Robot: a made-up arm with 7 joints. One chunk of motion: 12 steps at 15 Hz.
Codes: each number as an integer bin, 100 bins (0 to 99) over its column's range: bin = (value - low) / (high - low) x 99, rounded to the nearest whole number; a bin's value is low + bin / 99 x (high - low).
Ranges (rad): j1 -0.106..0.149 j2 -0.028..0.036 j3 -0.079..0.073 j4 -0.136..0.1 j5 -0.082..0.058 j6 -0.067..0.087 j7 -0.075..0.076
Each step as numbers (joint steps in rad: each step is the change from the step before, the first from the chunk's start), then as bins.
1 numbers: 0.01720 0.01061 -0.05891 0.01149 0.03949 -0.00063 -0.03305
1 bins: 48 60 13 62 86 43 28
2 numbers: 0.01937 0.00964 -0.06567 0.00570 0.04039 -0.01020 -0.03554
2 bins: 49 58 9 59 87 37 26
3 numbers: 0.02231 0.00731 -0.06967 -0.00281 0.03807 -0.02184 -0.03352
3 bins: 50 55 6 56 85 29 27
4 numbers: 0.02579 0.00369 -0.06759 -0.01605 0.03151 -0.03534 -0.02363
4 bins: 51 49 7 50 80 20 34
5 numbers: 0.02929 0.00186 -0.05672 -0.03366 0.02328 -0.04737 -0.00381
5 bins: 53 46 15 43 74 13 47
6 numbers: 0.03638 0.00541 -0.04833 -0.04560 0.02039 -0.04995 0.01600
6 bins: 55 52 20 38 72 11 60
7 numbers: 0.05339 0.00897 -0.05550 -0.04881 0.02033 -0.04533 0.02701
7 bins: 62 57 15 37 72 14 67
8 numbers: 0.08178 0.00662 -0.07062 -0.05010 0.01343 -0.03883 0.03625
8 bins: 73 54 5 36 67 18 73
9 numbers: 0.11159 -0.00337 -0.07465 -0.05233 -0.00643 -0.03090 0.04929
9 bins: 84 38 3 35 53 23 81
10 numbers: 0.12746 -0.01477 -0.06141 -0.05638 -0.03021 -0.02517 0.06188
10 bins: 91 20 11 33 37 27 90
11 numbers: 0.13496 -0.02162 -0.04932 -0.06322 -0.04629 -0.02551 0.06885
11 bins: 94 10 19 31 25 27 94
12 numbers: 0.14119 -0.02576 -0.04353 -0.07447 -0.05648 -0.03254 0.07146
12 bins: 96 3 23 26 18 22 96
